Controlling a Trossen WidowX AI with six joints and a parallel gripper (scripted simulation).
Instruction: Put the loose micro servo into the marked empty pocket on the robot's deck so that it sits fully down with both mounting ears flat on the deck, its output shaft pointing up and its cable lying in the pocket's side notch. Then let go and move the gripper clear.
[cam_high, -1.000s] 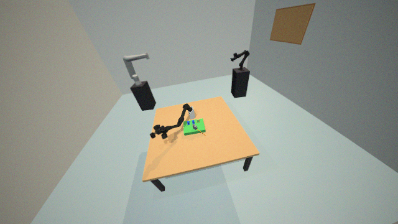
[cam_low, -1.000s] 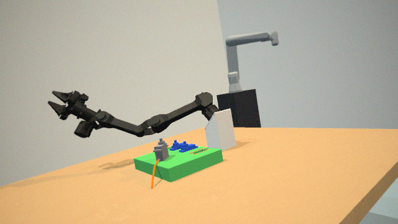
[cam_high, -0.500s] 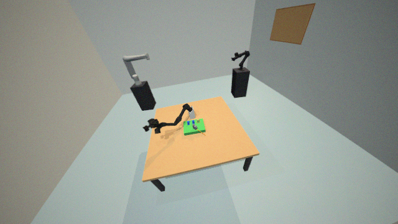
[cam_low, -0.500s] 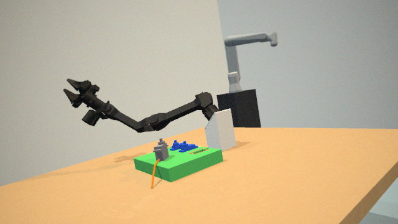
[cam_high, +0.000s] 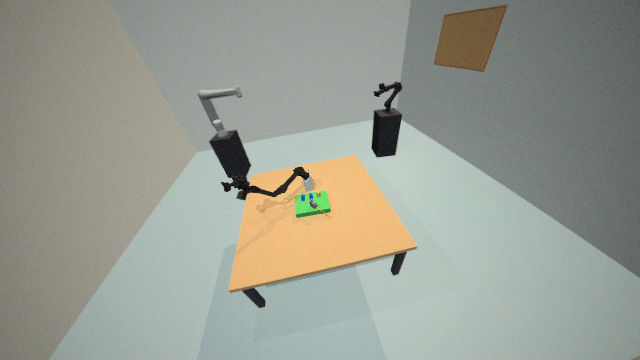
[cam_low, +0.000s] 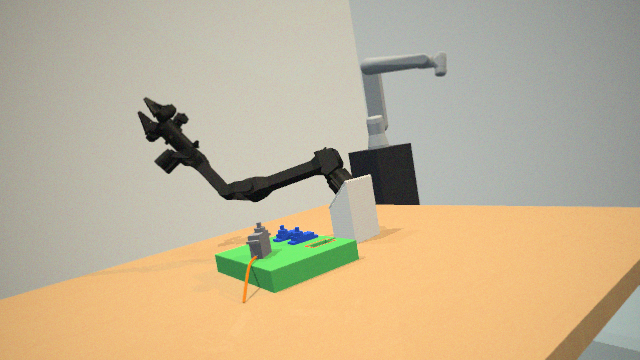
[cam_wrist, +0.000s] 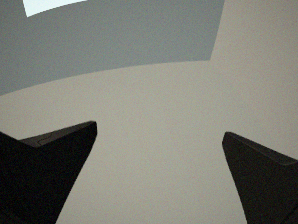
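Now: gripper tip 13 cm past the green deck, 53 cm to the right of it and 49 cm above it.
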